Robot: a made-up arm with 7 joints.
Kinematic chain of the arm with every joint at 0, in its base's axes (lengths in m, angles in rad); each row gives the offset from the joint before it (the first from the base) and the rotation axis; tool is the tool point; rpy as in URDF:
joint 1: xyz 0 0 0.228 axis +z
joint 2: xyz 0 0 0 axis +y
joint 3: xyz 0 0 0.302 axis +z
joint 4: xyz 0.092 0 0 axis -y
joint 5: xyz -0.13 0 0.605 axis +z
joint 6: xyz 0 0 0 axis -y
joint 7: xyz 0.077 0 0 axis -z
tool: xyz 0 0 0 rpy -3.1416 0 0
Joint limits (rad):
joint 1: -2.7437..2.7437
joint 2: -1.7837..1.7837
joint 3: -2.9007..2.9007
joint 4: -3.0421..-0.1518
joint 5: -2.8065..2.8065
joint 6: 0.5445..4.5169
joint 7: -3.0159..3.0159
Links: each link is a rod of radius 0.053 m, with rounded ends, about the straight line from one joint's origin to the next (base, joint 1, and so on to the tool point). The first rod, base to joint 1, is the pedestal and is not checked.
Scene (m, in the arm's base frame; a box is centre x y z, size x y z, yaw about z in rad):
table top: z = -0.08
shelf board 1: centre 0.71 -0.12 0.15 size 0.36 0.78 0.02 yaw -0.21
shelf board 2: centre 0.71 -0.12 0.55 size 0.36 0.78 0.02 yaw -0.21
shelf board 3: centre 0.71 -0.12 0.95 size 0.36 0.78 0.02 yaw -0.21
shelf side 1: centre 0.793 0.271 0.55 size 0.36 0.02 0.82 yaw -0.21
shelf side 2: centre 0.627 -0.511 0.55 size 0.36 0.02 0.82 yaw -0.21
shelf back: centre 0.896 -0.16 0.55 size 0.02 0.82 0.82 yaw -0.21
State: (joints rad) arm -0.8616 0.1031 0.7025 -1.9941 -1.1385 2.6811 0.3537
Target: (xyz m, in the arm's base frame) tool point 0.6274 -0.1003 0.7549
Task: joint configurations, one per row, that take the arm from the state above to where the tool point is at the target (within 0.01 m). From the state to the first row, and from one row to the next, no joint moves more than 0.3 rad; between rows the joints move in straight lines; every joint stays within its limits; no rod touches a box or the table.
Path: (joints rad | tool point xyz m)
1: -0.7781 -0.1567 0.6374 -2.2037 -1.2039 2.8539 0.3537 | 0.6820 -0.0178 0.3648
2: -0.6946 -0.4165 0.5723 -2.4133 -1.2693 3.0266 0.3537 | 0.6045 0.0095 0.3712
3: -0.6111 -0.6763 0.5072 -2.6229 -1.3348 3.1994 0.3537 | 0.5230 0.0207 0.3748
4: -0.5275 -0.9361 0.4421 -2.8325 -1.4002 3.3721 0.3537 | 0.4423 0.0210 0.3715
5: -0.4440 -1.1959 0.3770 -3.0421 -1.4656 3.5449 0.3537 | 0.3680 0.0140 0.3573
6: -0.5562 -1.1619 0.3330 -2.8100 -1.3909 3.3773 0.3537 | 0.3953 -0.0026 0.4869
7: -0.6684 -1.1279 0.2891 -2.5778 -1.3163 3.2098 0.3537 | 0.3946 -0.0251 0.6218
8: -0.7806 -1.0939 0.2451 -2.3457 -1.2416 3.0422 0.3537 | 0.3647 -0.0443 0.7549
9: -0.8206 -0.8377 0.3387 -2.1459 -1.2011 2.9437 0.3537 | 0.4589 -0.0549 0.7645
10: -0.8606 -0.5815 0.4324 -1.9462 -1.1606 2.8452 0.3537 | 0.5487 -0.0722 0.7626
11: -0.9006 -0.3253 0.5260 -1.7464 -1.1201 2.7466 0.3537 | 0.6274 -0.1003 0.7549

